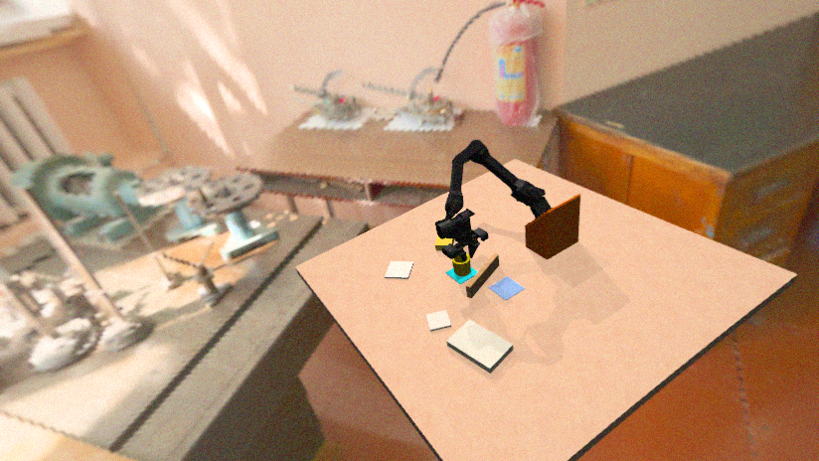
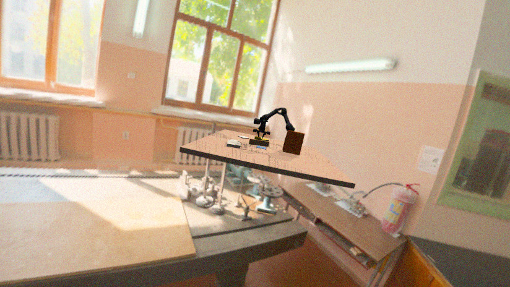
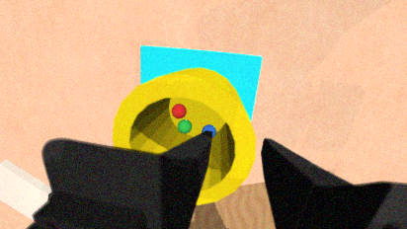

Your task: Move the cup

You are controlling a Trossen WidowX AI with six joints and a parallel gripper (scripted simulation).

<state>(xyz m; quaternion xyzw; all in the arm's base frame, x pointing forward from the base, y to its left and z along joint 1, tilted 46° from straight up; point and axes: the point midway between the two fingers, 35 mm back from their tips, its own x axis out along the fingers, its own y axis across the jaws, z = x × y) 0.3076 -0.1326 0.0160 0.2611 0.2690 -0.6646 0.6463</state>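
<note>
My gripper tip is now 20 mm short of the cup and 20 mm above it. Also, from my gripper tip: blue marble 20 mm ahead, 10 mm to the left, 30 mm below; then red marble 40 mm ahead, 30 mm below; then green marble 40 mm ahead, 10 mm to the left, 30 mm below.
</note>
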